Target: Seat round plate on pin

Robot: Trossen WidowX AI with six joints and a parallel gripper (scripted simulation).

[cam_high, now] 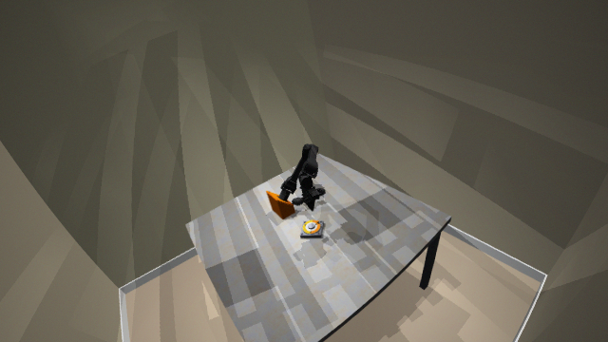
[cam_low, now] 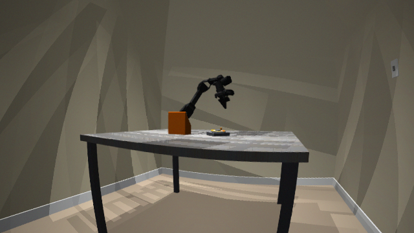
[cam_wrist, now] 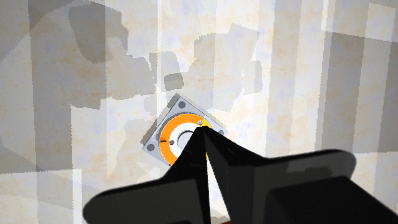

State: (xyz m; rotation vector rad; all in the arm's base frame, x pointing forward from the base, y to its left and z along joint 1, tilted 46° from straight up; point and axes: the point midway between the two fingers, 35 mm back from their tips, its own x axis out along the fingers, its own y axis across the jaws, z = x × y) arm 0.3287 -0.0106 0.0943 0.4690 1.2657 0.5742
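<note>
My gripper tip is 5 cm past the round plate, 1 cm to the right of it and 15 cm above it.
</note>
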